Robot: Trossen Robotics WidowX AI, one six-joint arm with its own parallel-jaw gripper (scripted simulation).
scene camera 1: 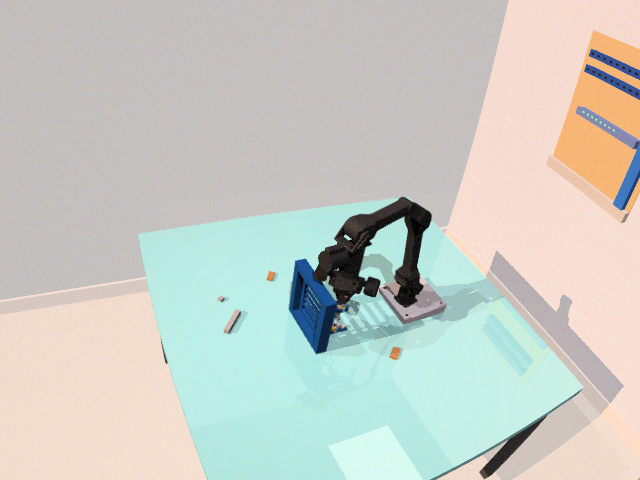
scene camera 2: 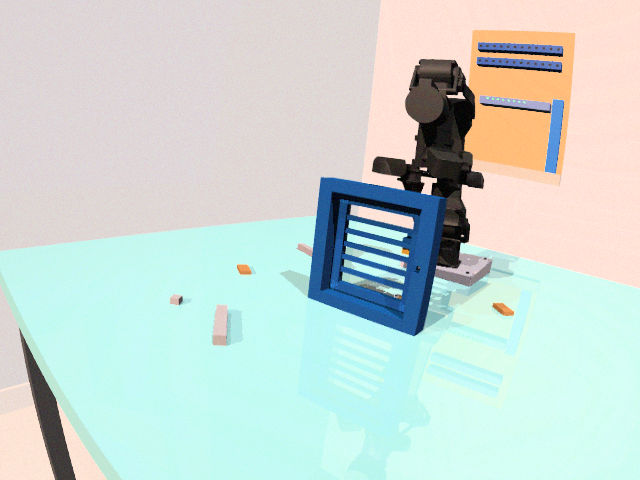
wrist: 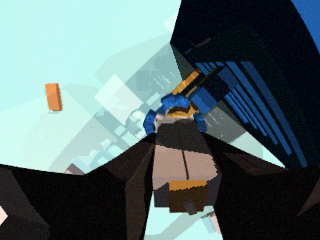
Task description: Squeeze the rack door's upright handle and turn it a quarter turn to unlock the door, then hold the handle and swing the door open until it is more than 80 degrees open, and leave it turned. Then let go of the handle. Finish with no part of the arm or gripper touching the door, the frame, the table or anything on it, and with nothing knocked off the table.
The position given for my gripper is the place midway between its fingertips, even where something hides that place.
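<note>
There is a handle (wrist: 188, 196) in what I see. As for my gripper (scene camera 2: 423, 223), it is visible there, and scene camera 1 gives me a view of my gripper (scene camera 1: 342, 300) too. The wrist view also shows my gripper (wrist: 177, 139).
</note>
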